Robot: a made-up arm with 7 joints.
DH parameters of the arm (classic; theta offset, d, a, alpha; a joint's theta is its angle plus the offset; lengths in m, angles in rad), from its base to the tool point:
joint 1: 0 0.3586 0 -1.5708
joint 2: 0 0 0 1.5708
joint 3: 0 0.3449 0.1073 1.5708
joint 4: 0 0 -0.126 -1.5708
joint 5: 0 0.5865 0 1.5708
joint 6: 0 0 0.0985 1.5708
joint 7: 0 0 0 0
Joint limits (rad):
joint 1: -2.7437..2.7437
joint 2: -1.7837..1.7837
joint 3: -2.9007..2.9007
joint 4: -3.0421..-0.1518
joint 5: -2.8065..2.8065
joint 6: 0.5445..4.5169
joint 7: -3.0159..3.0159
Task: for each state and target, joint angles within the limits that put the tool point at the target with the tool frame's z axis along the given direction. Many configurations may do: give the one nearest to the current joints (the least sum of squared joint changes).
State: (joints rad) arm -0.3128 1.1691 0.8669 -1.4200 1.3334 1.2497 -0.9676
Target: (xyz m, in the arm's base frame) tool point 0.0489 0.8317 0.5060 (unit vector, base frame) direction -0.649 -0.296 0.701
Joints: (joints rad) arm 0.2334 0.8773 1.4992 -1.8450 1.4250 1.3940 -0.9676
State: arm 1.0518 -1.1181 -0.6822 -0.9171 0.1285 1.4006 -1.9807
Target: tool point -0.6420 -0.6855 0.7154 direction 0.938 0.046 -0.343
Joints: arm 0.2174 -1.4411 -1.0946 -0.9070 -0.3302 0.9735 -1.9807
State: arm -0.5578 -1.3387 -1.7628 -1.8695 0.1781 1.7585 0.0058
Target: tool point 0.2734 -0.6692 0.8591 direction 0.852 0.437 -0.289
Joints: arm 0.4502 -0.8750 -1.0968 -1.7842 0.3932 1.9281 0.0058
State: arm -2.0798 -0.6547 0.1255 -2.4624 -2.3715 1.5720 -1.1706
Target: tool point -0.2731 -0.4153 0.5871 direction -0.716 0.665 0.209
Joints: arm -2.0602 -0.8664 -0.0361 -2.7361 -1.7360 1.2791 -1.1706
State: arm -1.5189 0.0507 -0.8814 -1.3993 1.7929 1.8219 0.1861
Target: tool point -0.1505 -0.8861 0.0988 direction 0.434 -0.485 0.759
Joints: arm -1.6537 0.8604 -0.1166 -1.5557 2.6620 1.2407 0.1861
